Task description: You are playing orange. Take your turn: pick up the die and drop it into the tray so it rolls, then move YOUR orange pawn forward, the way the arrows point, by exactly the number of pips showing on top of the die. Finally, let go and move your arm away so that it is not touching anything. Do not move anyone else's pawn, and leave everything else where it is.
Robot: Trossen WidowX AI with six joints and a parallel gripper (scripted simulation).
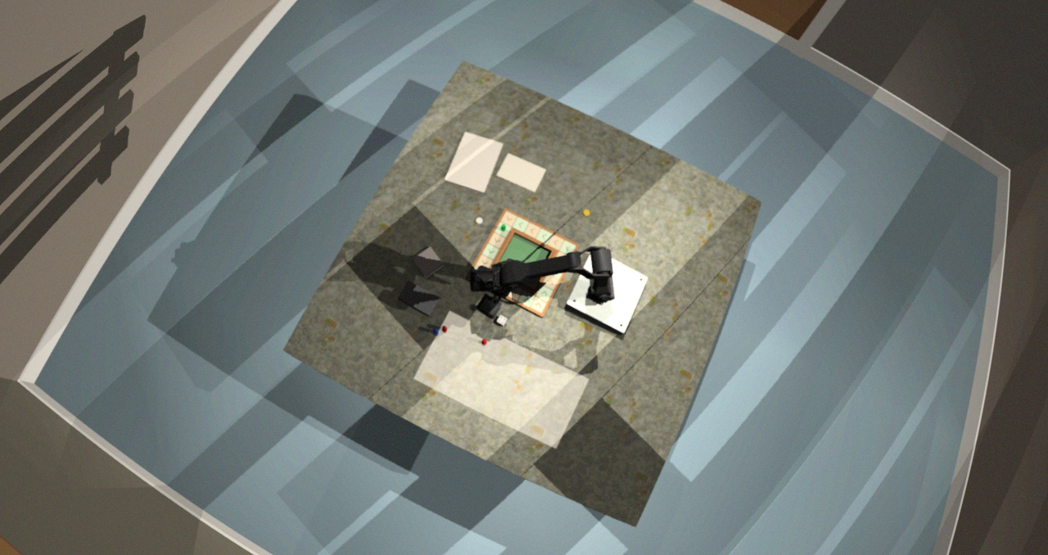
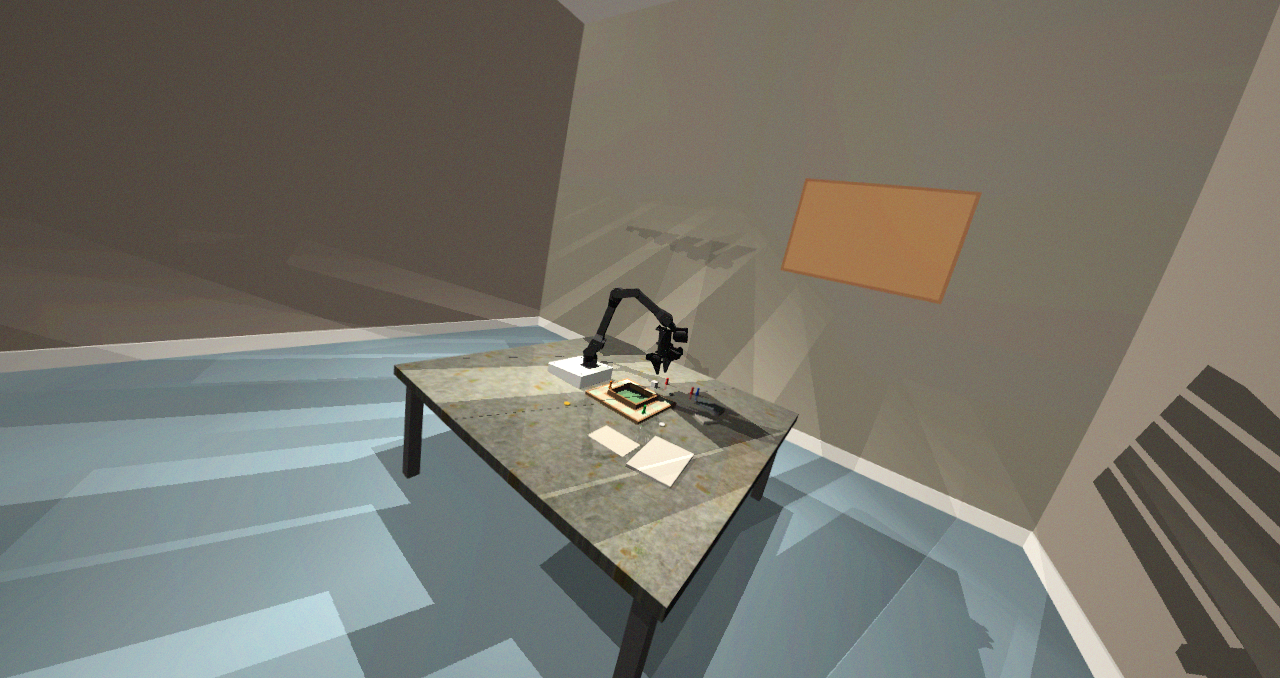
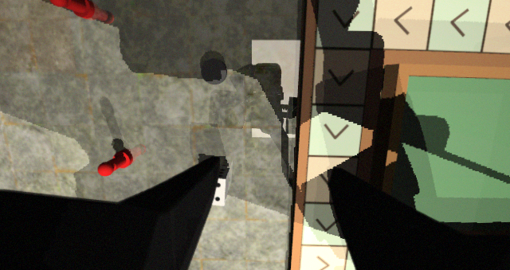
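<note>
My gripper tip is 20 cm to the left of the orange pawn, 12 cm past it and 7 cm above it. Round my gripper tip: dark disc: 10 cm below, 5 cm to the left, 5 cm ahead; green pawn: 23 cm to the right, 11 cm ahead, 7 cm below; grey block: 22 cm ahead, 13 cm to the left, 9 cm below.
</note>
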